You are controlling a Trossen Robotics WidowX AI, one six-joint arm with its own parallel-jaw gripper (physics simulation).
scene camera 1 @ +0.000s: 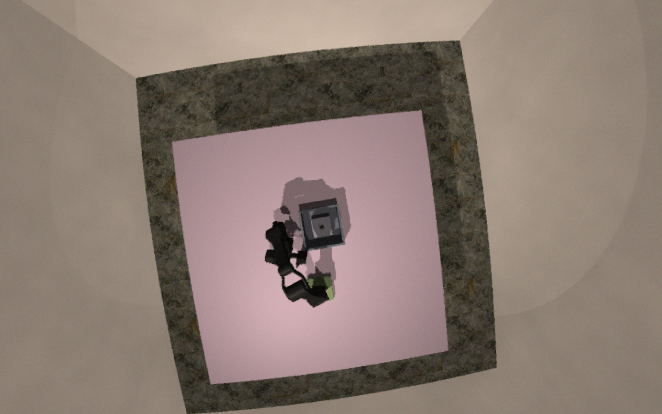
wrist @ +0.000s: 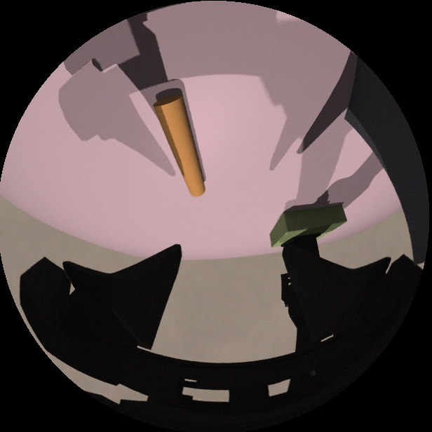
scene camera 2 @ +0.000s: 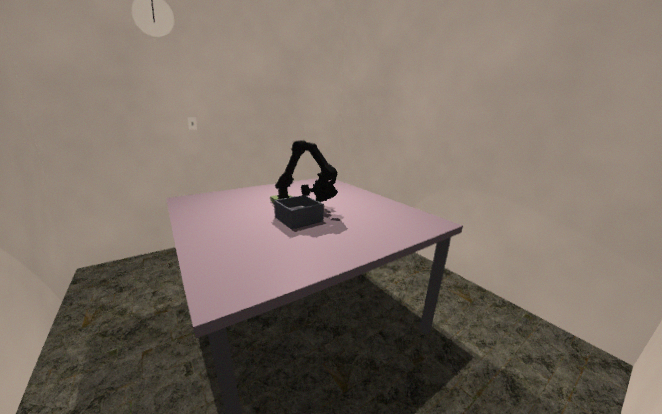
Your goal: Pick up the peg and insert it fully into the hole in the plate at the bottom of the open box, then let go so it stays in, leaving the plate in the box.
orange-brown peg: wrist 170, 111; not seen in scene camera 2 (hidden by a dark grey box)
